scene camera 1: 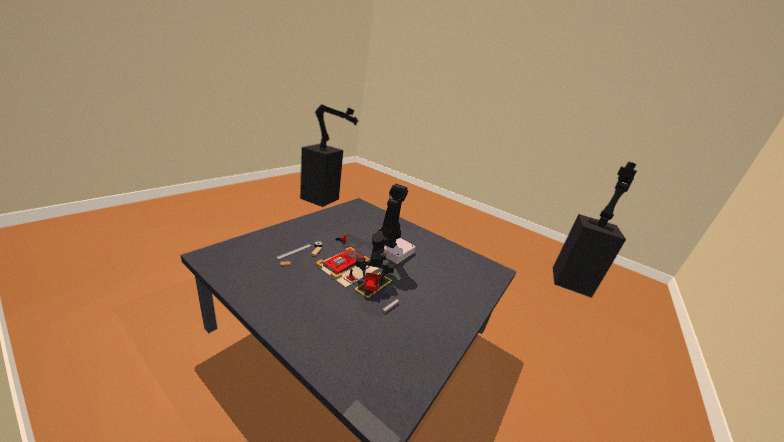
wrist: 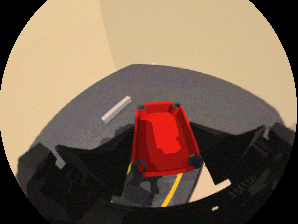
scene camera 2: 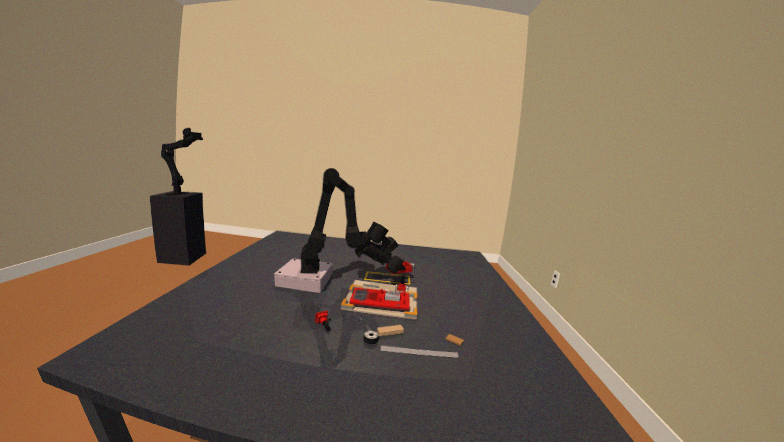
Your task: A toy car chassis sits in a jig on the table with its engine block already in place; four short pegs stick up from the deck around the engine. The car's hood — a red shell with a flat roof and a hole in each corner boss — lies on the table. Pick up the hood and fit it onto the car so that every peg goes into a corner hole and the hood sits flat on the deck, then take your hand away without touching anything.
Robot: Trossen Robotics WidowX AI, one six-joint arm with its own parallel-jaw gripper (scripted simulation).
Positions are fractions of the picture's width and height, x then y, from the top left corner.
Labels:
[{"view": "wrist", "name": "my gripper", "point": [0.55,0.57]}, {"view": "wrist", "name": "red hood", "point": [0.55,0.65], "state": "held by my gripper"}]

